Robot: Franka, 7 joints.
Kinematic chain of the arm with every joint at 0, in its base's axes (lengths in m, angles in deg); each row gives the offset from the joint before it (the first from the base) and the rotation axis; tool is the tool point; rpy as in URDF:
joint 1: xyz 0 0 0.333 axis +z
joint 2: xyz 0 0 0 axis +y
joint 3: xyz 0 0 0.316 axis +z
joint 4: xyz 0.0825 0 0 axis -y
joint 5: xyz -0.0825 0 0.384 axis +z
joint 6: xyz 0 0 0 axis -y
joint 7: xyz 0.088 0 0 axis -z
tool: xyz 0 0 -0.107 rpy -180 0 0
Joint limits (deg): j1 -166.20..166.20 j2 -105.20..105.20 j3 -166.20..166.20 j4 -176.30..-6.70 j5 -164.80..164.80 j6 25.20..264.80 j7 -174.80..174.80
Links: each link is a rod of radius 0.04 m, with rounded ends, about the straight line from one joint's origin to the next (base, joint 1, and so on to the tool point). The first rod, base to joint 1, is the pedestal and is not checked.
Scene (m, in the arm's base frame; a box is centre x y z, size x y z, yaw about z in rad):
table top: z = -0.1
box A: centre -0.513 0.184 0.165 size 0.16 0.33 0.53 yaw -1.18
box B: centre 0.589 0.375 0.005 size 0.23 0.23 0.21 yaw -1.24
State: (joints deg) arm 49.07 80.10 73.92 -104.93 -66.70 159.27 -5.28
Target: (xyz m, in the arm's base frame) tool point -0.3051 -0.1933 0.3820
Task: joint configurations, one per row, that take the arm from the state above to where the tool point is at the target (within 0.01 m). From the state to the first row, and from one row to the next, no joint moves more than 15 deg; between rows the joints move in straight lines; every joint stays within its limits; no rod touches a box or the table.
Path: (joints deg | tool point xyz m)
1: 46.55 83.48 82.39 -115.79 -53.36 167.25 1.63 | -0.2898 0.5566 0.3273
2: 44.04 86.86 90.87 -126.65 -40.02 175.23 8.54 | -0.3004 0.4975 0.3995
3: 41.52 90.24 99.34 -137.51 -26.69 183.21 15.45 | -0.2915 0.4357 0.4609
4: 39.00 93.62 107.81 -148.37 -13.35 191.19 22.36 | -0.2703 0.3704 0.5050
5: 36.49 96.99 116.29 -159.23 -0.01 199.17 29.26 | -0.2430 0.3020 0.5277
6: 33.97 100.37 124.76 -170.09 13.33 207.14 36.17 | -0.2141 0.2337 0.5265
7: 44.41 96.91 119.98 -168.78 -0.82 199.14 29.26 | -0.2722 0.1786 0.5282
8: 54.86 93.44 115.19 -167.47 -14.97 191.13 22.36 | -0.3152 0.1077 0.5199
9: 65.30 89.97 110.41 -166.16 -29.11 183.12 15.45 | -0.3395 0.0277 0.5006
10: 75.74 86.50 105.63 -164.85 -43.26 175.11 8.54 | -0.3440 -0.0538 0.4704
11: 86.19 83.04 100.85 -163.54 -57.41 167.11 1.63 | -0.3310 -0.1295 0.4302
12: 96.63 79.57 96.06 -162.23 -71.55 159.10 -5.28 | -0.3051 -0.1933 0.3820

